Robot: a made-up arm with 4 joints.
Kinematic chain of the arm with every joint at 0, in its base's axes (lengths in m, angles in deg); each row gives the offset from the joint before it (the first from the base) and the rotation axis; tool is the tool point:
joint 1: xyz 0 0 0.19 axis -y
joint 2: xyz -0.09 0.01 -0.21 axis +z
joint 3: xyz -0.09 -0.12 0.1 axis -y
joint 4: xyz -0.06 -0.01 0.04 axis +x
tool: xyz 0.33 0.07 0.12
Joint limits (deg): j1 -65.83..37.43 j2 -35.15..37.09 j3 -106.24..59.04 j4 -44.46..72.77
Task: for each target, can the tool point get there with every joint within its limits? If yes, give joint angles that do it. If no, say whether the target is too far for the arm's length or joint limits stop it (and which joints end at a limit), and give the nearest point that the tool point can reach.
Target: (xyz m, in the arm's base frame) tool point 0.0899 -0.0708 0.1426
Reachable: yes | joints -57.88 -3.52 -0.89 4.52
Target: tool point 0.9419 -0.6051 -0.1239
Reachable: no: too far | nearest point 0.2824 -0.1651 -0.0973 | short by 0.793 m
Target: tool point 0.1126 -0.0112 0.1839
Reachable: yes | joints 18.58 -2.36 -9.64 -26.99
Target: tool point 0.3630 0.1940 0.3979
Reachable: no: joint limits stop it (at a limit: joint 1, joint 2) | nearest point 0.1933 0.0360 0.2361 | short by 0.283 m
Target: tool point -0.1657 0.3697 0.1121
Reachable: no: joint limits stop it (at a limit: joint 1, joint 2, joint 4) | nearest point -0.1258 0.1252 0.0725 | short by 0.251 m
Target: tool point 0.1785 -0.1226 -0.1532
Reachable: yes | joints 18.23 27.65 -90.62 54.99
